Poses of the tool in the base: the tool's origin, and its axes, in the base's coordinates. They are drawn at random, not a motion.
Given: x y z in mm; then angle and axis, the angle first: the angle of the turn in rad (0 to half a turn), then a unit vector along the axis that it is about.
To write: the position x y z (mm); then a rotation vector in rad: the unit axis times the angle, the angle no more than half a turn. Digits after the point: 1 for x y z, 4 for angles.
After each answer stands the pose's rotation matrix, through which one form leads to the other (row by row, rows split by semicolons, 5 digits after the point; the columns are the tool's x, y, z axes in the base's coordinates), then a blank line. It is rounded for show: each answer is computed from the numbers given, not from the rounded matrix.
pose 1, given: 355.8 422.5 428.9 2.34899 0.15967 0.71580 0.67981
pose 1, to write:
355.8 422.5 428.9 0.3751 1.6814 1.5969
-0.65860 -0.28962 0.69452; 0.67867 0.17005 0.71449; -0.32504 0.94191 0.08456

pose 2, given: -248.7 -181.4 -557.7 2.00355 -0.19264 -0.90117 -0.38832
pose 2, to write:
-248.7 -181.4 -557.7 -0.3860 -1.8055 -0.7780
-0.36670 0.59892 -0.71191; -0.10612 0.73330 0.67157; 0.92427 0.32181 -0.20534

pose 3, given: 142.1 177.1 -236.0 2.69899 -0.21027 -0.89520 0.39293
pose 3, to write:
142.1 177.1 -236.0 -0.5675 -2.4161 1.0605
-0.81947 0.19004 -0.54069; 0.52662 0.62192 -0.57956; 0.22613 -0.75967 -0.60973

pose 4, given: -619.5 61.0 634.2 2.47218 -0.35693 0.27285 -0.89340
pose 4, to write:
-619.5 61.0 634.2 -0.8824 0.6745 -2.2086
-0.55688 0.38062 0.73825; -0.72813 -0.65136 -0.21343; 0.39963 -0.65640 0.63987

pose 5, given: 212.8 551.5 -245.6 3.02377 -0.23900 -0.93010 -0.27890
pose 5, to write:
212.8 551.5 -245.6 -0.7227 -2.8124 -0.8433
-0.87922 0.47583 0.02352; 0.41027 0.73112 0.54511; 0.24219 0.48892 -0.83803

